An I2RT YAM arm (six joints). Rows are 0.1 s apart.
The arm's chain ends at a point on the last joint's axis. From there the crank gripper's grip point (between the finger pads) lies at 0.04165 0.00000 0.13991 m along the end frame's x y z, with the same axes.
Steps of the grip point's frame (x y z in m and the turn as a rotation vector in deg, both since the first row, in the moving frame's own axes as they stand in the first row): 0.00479, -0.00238, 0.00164, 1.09, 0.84, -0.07; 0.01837, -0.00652, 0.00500, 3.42, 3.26, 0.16; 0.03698, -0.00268, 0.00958, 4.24, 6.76, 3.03; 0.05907, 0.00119, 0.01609, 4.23, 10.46, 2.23; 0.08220, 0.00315, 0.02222, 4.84, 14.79, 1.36
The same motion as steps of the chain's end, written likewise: 0.00275, 0.00033, 0.00229, 1.09, 0.84, -0.07; 0.01047, 0.00162, 0.00784, 3.42, 3.26, 0.16; 0.02061, 0.00482, 0.01575, 4.24, 6.76, 3.03; 0.03422, 0.00906, 0.02629, 4.23, 10.46, 2.23; 0.04778, 0.01297, 0.03793, 4.84, 14.79, 1.36
